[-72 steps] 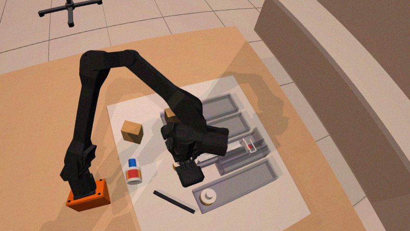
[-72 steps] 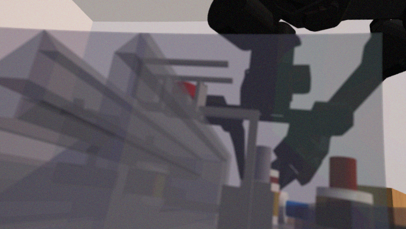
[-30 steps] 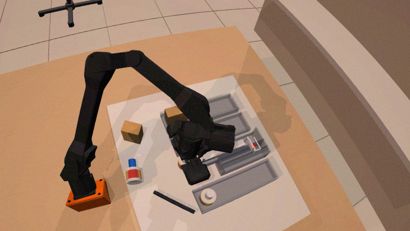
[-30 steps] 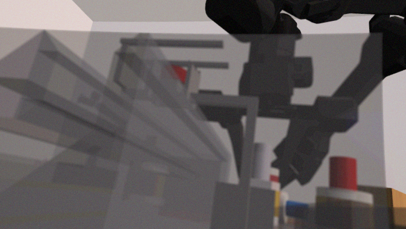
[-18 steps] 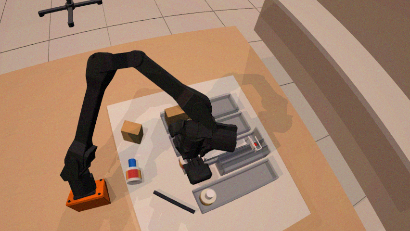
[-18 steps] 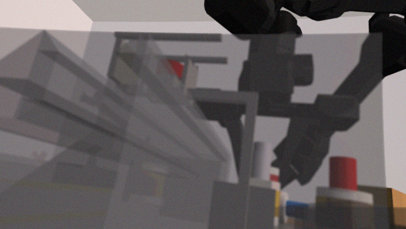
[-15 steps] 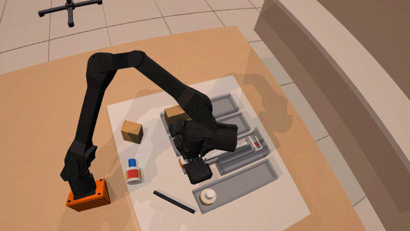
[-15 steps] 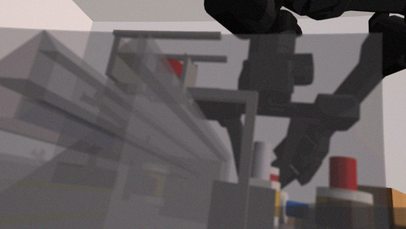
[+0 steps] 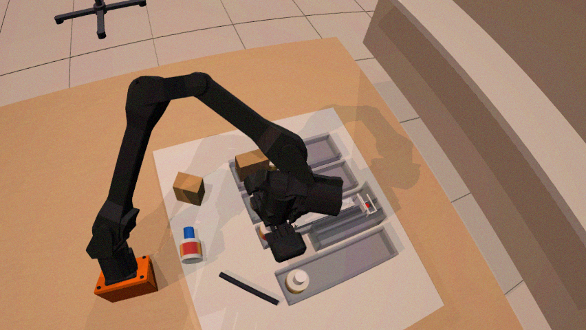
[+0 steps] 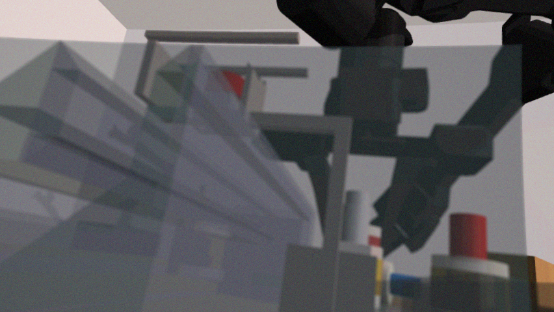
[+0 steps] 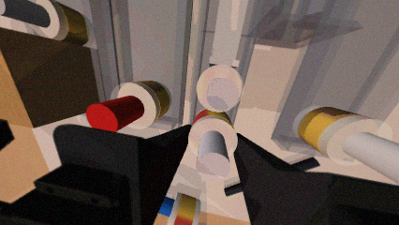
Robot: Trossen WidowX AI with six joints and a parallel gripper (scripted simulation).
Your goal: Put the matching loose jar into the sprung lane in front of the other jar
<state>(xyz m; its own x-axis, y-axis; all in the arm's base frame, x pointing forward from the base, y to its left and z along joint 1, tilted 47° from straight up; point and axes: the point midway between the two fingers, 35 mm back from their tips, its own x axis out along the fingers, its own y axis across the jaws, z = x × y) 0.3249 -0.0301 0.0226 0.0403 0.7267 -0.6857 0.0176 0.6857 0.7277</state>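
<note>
Right now the black bar is 10 cm to the right of my gripper tip, 9 cm behind it and 4 cm below it. From my gripper tip the other things lie so: red mark: 23 cm ahead, 4 cm to the right, 2 cm above; sprung lane: 16 cm ahead, 3 cm below, 2 cm to the right.
</note>
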